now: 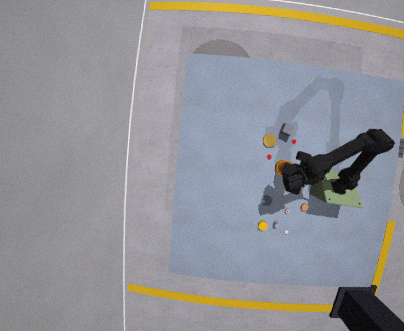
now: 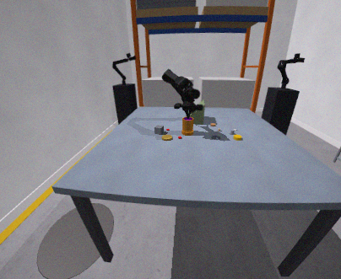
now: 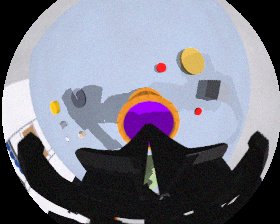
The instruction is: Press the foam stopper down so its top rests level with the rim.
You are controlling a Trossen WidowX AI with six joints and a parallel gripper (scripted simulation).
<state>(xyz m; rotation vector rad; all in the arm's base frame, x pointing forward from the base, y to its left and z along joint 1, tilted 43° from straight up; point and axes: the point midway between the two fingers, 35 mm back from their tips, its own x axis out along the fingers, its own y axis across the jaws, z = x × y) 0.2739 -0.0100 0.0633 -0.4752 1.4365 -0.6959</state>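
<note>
Now: hand 5 cm above the purple foam stopper. The rest, counted from my hand: grey disc 19 cm to the left, 14 cm below, 5 cm ahead; then grey cube 21 cm to the right, 12 cm below, 2 cm ahead; then small piece 20 cm to the left, 17 cm behind, 14 cm below.
</note>
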